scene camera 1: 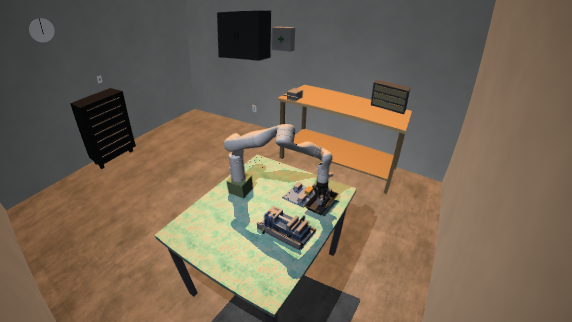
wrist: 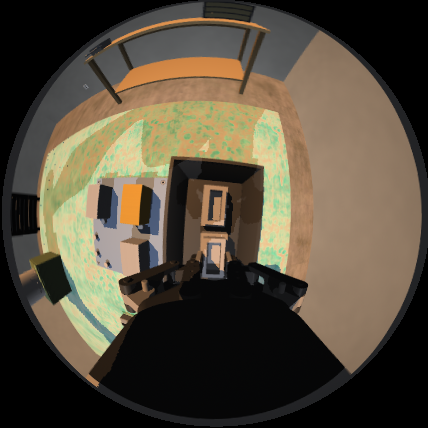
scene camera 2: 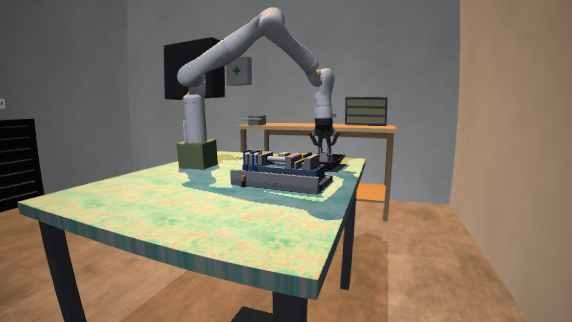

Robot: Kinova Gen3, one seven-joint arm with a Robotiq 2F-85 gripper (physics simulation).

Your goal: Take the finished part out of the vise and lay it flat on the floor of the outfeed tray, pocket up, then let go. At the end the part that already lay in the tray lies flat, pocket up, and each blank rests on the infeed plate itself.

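Frame: origin at the arm's base, x left, y ahead, z down, level; millimetres.
Where they show: gripper, between the fingertips: (scene camera 1: pixel 321 199) (wrist: pixel 212 257) (scene camera 2: pixel 324 155); arm's base, origin of its link: (scene camera 1: pixel 238 178) (scene camera 2: pixel 196 141).
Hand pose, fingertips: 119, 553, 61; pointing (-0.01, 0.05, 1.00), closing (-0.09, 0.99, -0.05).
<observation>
Things, the pixels of their centre, and the offset from my fingertips, as dx, dy, dz. Level surfaces: height alone.
- finished part, middle of its body: (wrist: pixel 212 254) (scene camera 2: pixel 325 156) +3, +1, +5
- infeed plate, middle of its body: (wrist: pixel 122 227) (scene camera 1: pixel 300 194) +41, -165, +50
- orange blank, middle of its body: (wrist: pixel 135 204) (scene camera 1: pixel 308 191) +80, -118, +28
- vise, middle of its body: (scene camera 2: pixel 282 168) (scene camera 1: pixel 286 224) -295, -104, +4
- table, height of its surface: dz +54
My gripper (scene camera 1: pixel 322 197) (scene camera 2: pixel 325 151) (wrist: pixel 212 257) points down over the outfeed tray (scene camera 1: pixel 327 210) (wrist: pixel 175 205), shut on the finished part (scene camera 2: pixel 326 158) (wrist: pixel 215 254). The held part looks level, its pocket up, low at the tray's near half. Whether its underside touches the tray floor is hidden. The other part (wrist: pixel 205 202) lies flat in the tray's far half, pocket up, close beyond the held one. The infeed plate (scene camera 1: pixel 290 196) (wrist: pixel 114 235) carries two tan blanks (wrist: pixel 93 201) (wrist: pixel 134 255) and an orange blank (scene camera 1: pixel 309 190) (wrist: pixel 131 204), all seemingly resting on it. The vise (scene camera 1: pixel 287 228) (scene camera 2: pixel 282 180) stands nearer the scene cameras.
The dark tray walls rise around both parts, and the infeed plate lies right beside the tray's left wall in the wrist view. The arm's green base block (scene camera 1: pixel 240 185) (scene camera 2: pixel 197 154) (wrist: pixel 50 277) stands on the table (scene camera 1: pixel 210 250) (scene camera 2: pixel 200 225). An orange workbench (scene camera 1: pixel 345 106) (scene camera 2: pixel 295 127) stands behind.
</observation>
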